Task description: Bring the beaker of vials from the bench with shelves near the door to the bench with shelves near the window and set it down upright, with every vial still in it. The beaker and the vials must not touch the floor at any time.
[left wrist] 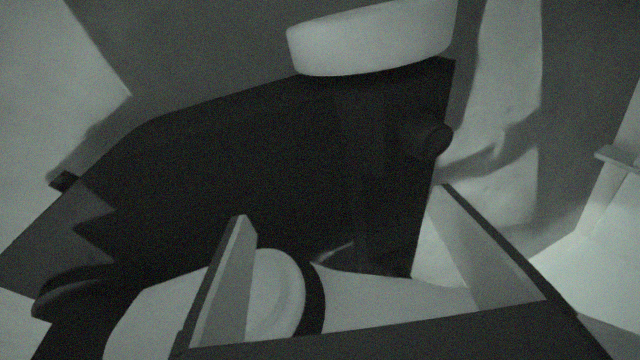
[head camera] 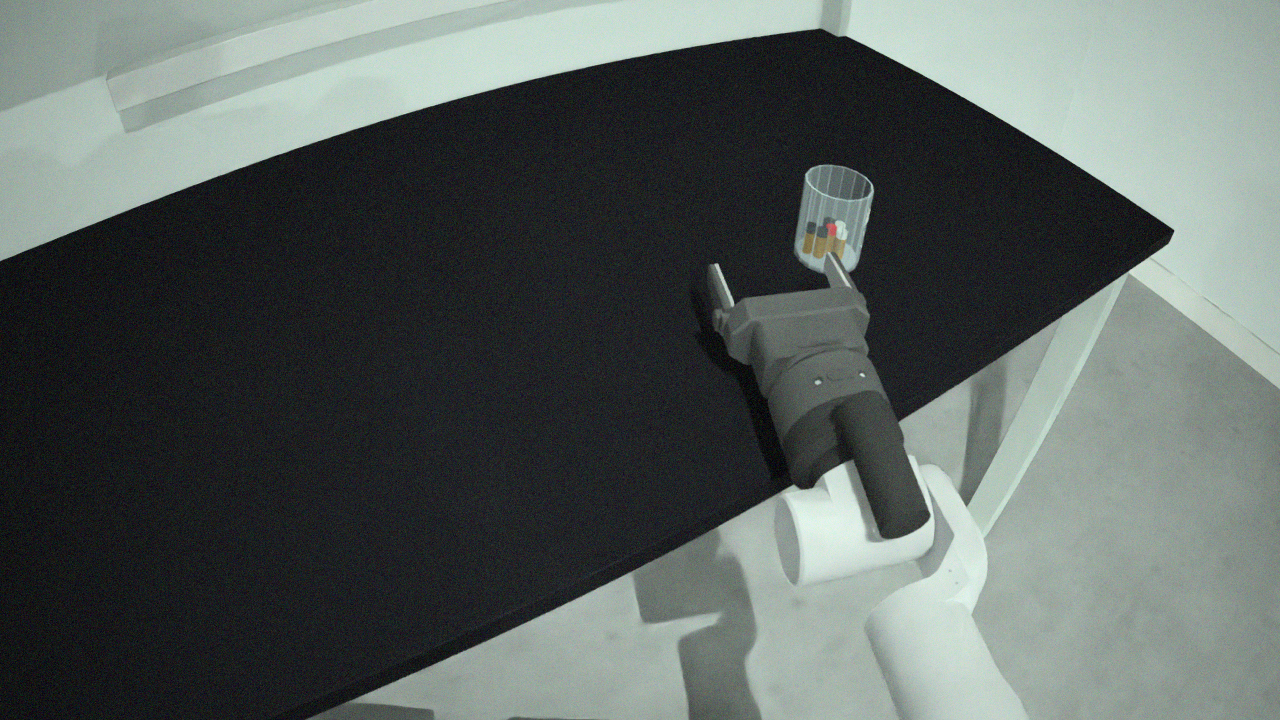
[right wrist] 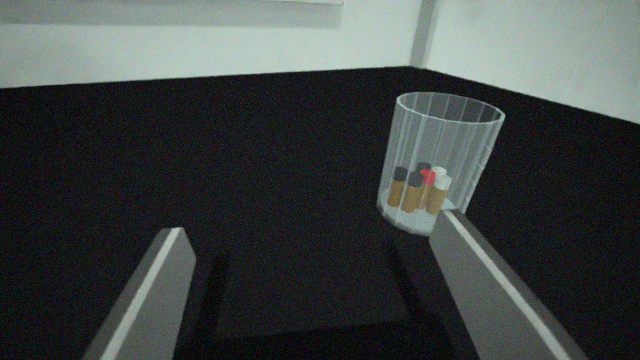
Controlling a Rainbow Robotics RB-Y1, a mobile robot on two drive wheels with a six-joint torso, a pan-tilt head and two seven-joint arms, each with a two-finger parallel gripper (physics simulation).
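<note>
A clear beaker (head camera: 834, 210) (right wrist: 440, 145) stands upright on the black bench top (head camera: 358, 358) (right wrist: 200, 150). Several small brown vials (head camera: 820, 241) (right wrist: 414, 192) with black, red and white caps stand in its bottom. My right gripper (head camera: 774, 259) (right wrist: 316, 233) is open and empty, low over the bench top. The beaker is beyond its fingertips and off to the right of the gap between them; the right-hand finger overlaps the beaker's lower edge in both views. My left gripper (left wrist: 339, 211) is open and empty, away from the beaker, with the robot's own body behind it.
A white wall with a pale rail (head camera: 268, 53) runs behind the bench, and another wall (head camera: 1163, 107) (right wrist: 540, 45) stands at the right. A bench leg (head camera: 1047, 402) stands below the front right edge. Grey floor (head camera: 1154, 537) shows at the lower right.
</note>
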